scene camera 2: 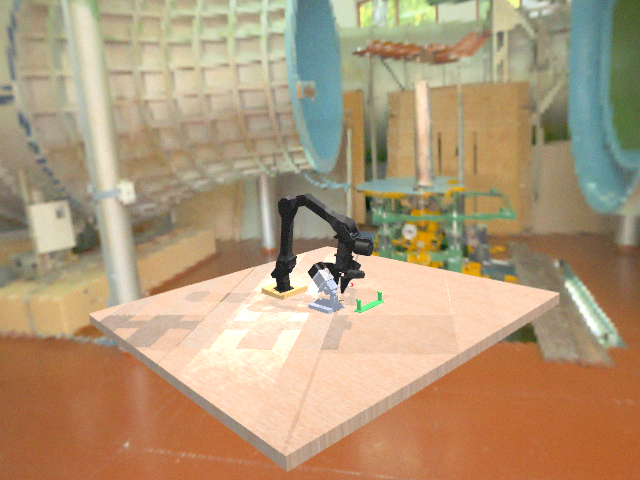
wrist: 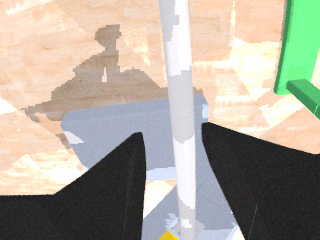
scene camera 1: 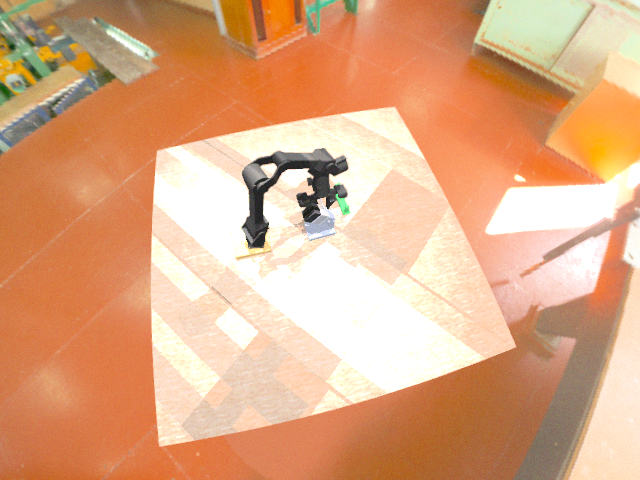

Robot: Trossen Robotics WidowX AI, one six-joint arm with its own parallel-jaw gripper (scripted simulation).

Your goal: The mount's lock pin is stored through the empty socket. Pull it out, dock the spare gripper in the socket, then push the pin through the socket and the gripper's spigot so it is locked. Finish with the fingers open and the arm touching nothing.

Labels:
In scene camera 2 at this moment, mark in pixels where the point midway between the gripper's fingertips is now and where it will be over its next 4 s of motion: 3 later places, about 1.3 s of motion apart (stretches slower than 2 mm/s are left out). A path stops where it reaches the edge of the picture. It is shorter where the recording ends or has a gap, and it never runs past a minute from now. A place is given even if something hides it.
My gripper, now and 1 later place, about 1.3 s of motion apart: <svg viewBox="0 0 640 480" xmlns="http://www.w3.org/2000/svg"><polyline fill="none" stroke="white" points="338,292 343,275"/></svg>

